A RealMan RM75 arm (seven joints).
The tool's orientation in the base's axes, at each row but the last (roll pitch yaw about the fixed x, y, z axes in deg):
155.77 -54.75 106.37
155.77 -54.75 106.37
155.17 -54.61 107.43
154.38 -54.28 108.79
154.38 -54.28 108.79
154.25 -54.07 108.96
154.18 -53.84 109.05
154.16 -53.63 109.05
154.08 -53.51 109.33
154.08 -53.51 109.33
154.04 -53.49 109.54
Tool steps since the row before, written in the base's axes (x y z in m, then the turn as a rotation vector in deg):
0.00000 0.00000 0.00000 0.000 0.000 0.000
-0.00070 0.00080 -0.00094 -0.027 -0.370 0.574
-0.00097 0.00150 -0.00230 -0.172 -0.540 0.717
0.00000 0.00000 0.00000 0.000 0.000 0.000
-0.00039 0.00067 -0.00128 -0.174 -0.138 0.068
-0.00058 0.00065 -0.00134 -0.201 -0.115 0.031
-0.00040 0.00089 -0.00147 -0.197 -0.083 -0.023
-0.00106 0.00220 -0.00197 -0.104 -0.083 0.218
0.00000 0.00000 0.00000 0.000 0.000 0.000
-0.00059 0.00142 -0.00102 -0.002 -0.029 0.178
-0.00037 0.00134 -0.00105 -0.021 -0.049 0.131
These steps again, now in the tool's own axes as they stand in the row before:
0.00000 0.00000 0.00000 0.000 0.000 0.000
-0.00021 -0.00095 0.00103 0.268 0.134 -0.614
-0.00088 -0.00158 0.00228 0.316 0.037 -0.857
0.00000 0.00000 0.00000 0.000 0.000 0.000
-0.00060 -0.00073 0.00116 0.012 -0.145 -0.181
-0.00061 -0.00093 0.00115 0.000 -0.182 -0.147
-0.00061 -0.00080 0.00145 -0.027 -0.193 -0.091
-0.00015 -0.00162 0.00269 0.149 -0.041 -0.203
0.00000 0.00000 0.00000 0.000 0.000 0.000
0.00009 -0.00088 0.00162 0.127 0.045 -0.120
-0.00002 -0.00067 0.00161 0.082 0.015 -0.114

